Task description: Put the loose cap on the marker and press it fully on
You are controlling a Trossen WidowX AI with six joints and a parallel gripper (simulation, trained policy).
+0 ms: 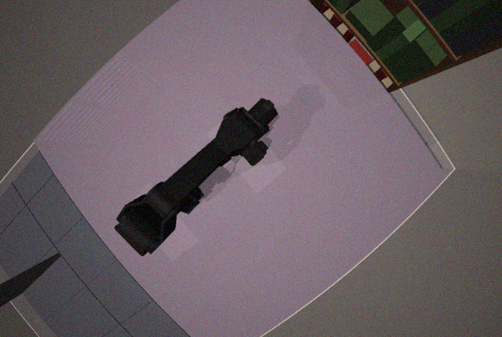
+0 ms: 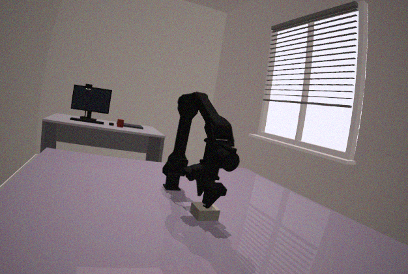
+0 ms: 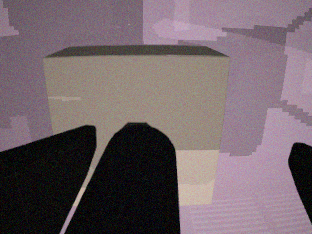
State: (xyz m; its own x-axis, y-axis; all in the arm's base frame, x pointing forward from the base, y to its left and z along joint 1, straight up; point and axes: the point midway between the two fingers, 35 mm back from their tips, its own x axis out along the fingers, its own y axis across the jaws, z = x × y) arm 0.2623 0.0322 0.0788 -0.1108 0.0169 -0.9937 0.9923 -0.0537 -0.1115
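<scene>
The black marker cap is 3 cm ahead of my gripper tip and 3 cm above it. The rest, counted from my gripper tip: holder block: 3 cm below, 2 cm ahead; then dark marker: 3 cm above, 2 cm ahead.
</scene>
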